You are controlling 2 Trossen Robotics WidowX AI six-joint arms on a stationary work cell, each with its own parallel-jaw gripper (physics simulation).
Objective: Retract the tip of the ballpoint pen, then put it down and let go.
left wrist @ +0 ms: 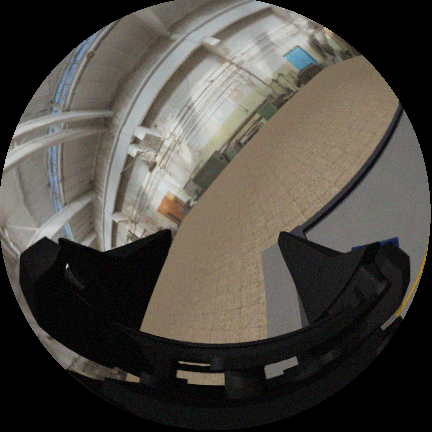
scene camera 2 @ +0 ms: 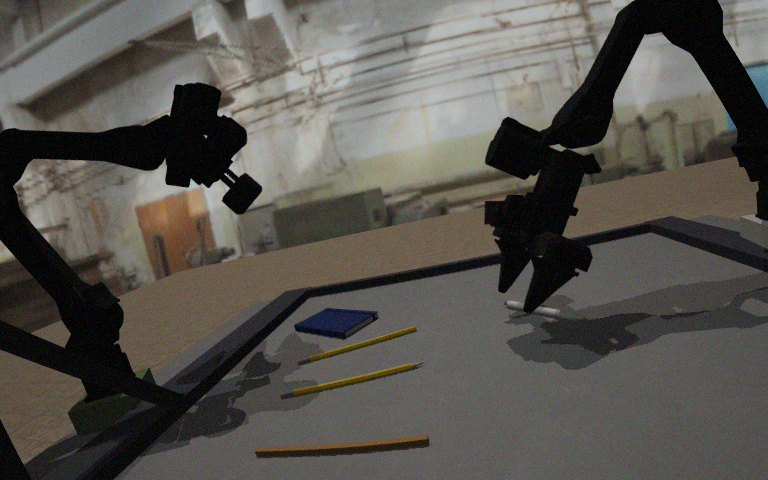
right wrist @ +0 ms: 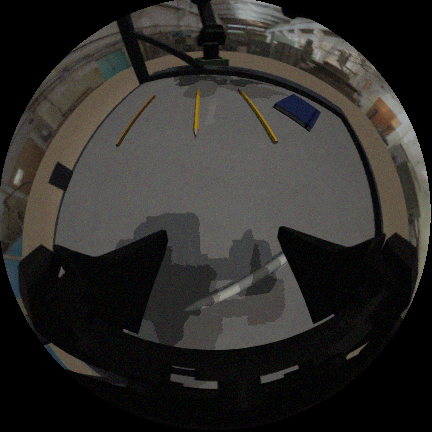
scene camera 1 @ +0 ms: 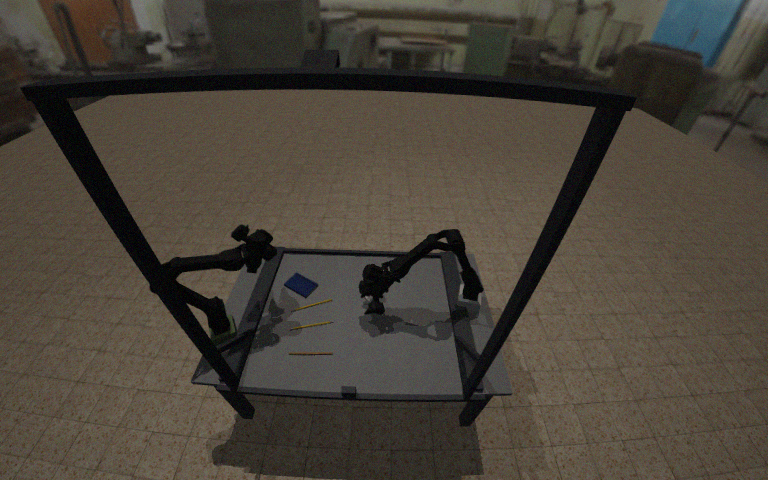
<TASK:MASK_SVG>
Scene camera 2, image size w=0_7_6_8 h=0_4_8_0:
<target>left gripper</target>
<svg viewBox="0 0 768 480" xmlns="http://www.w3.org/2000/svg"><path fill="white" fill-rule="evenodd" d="M217 115L214 129L206 133L207 138L204 135L197 136L198 139L211 148L214 157L213 165L204 176L191 179L198 185L203 183L207 188L210 188L218 180L223 181L230 189L223 196L222 202L235 214L244 214L262 192L262 186L247 173L238 177L229 169L233 163L232 157L247 144L247 131L232 118L225 115L221 117Z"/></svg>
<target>right gripper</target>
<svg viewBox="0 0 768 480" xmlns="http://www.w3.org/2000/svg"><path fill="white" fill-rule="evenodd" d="M540 185L535 185L533 192L527 192L525 196L507 195L505 201L485 201L484 224L490 224L490 226L495 227L492 235L500 238L499 240L495 239L501 251L498 291L506 293L529 261L532 261L534 272L523 307L523 311L529 314L574 276L578 277L580 273L575 271L576 268L587 272L593 258L589 247L562 236L569 216L577 215L578 209L573 207L575 199L565 193Z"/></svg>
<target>blue notebook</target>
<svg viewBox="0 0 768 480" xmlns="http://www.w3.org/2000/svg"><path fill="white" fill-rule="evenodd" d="M294 327L296 331L346 339L379 317L376 311L326 308L295 324Z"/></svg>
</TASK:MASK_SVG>
